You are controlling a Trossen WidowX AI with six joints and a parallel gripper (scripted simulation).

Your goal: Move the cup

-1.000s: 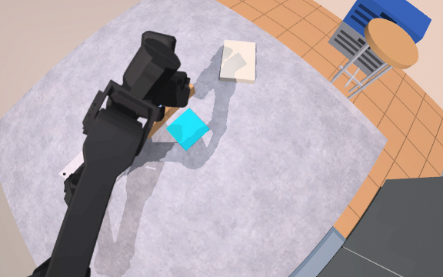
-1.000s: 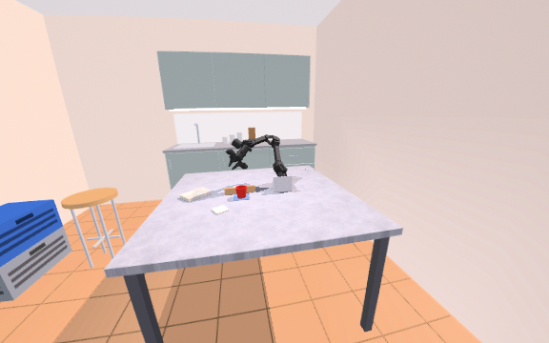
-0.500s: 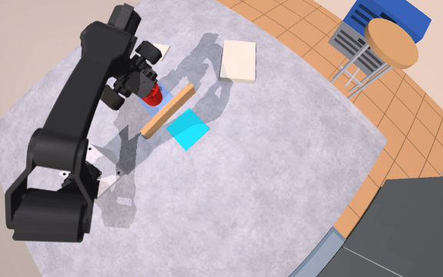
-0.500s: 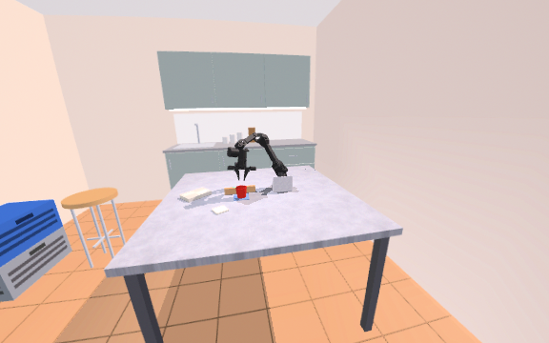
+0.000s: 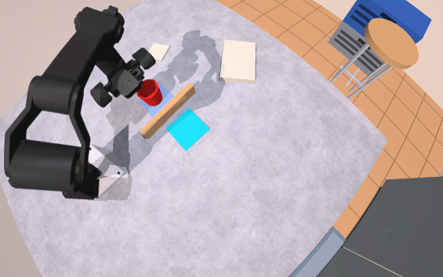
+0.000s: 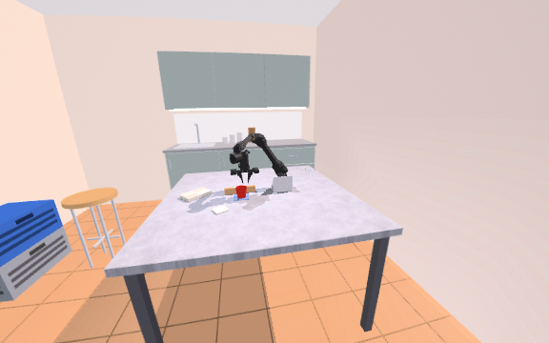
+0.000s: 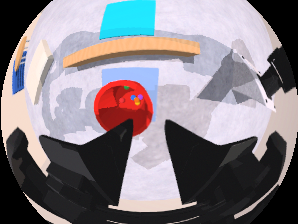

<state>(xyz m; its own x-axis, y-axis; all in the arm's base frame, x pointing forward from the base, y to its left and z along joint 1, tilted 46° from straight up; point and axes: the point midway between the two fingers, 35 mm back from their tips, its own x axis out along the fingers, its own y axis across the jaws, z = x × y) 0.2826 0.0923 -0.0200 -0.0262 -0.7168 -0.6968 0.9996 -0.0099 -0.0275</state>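
Right now the red cup is 60 mm below my gripper tip and 30 mm ahead of it. The rest, counted from my gripper tip: orange-brown block 90 mm below, 80 mm to the right, 40 mm ahead; cream tile 170 mm to the left, 160 mm ahead, 90 mm below; cyan pad 170 mm to the right, 110 mm below, 50 mm ahead.
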